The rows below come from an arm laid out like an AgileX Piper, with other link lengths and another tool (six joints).
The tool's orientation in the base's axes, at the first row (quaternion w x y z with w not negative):
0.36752, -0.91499, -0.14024, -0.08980
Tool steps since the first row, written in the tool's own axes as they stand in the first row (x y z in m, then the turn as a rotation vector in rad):
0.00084, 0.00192, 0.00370, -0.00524, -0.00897, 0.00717
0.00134, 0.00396, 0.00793, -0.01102, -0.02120, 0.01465
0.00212, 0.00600, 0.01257, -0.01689, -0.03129, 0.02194
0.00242, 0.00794, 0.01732, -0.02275, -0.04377, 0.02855
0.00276, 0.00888, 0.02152, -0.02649, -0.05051, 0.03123
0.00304, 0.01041, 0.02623, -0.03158, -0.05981, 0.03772
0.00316, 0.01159, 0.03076, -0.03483, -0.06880, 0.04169
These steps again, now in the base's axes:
0.00164, 0.00142, -0.00366, -0.00740, 0.01020, -0.00071
0.00303, 0.00305, -0.00787, -0.01635, 0.02276, 0.00032
0.00471, 0.00503, -0.01229, -0.02470, 0.03370, 0.00008
0.00591, 0.00706, -0.01685, -0.03386, 0.04581, 0.00187
0.00679, 0.00941, -0.02037, -0.03940, 0.05162, 0.00332
0.00784, 0.01169, -0.02465, -0.04682, 0.06160, 0.00335
0.00861, 0.01406, -0.02861, -0.05254, 0.06996, 0.00547

